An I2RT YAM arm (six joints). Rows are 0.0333 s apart.
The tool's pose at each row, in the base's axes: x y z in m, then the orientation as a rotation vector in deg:
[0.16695 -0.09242 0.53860 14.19 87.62 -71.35]
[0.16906 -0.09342 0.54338 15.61 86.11 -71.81]
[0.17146 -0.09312 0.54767 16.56 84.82 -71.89]
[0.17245 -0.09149 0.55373 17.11 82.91 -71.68]
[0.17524 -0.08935 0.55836 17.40 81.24 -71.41]
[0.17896 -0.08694 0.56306 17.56 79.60 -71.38]
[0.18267 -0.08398 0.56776 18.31 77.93 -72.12]
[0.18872 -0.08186 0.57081 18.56 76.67 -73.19]
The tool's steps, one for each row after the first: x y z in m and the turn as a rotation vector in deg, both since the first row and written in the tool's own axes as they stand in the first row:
[-0.00426 -0.00163 0.00274 1.53 -0.39 0.92]
[-0.00880 -0.00222 0.00456 2.54 -0.90 1.79]
[-0.01482 -0.00423 0.00475 3.44 -2.13 2.86]
[-0.02059 -0.00395 0.00539 4.11 -3.32 3.76]
[-0.02689 -0.00294 0.00638 4.84 -4.50 4.42]
[-0.03343 -0.00170 0.00693 6.33 -5.26 4.84]
[-0.03916 0.00177 0.00929 7.61 -5.90 4.64]

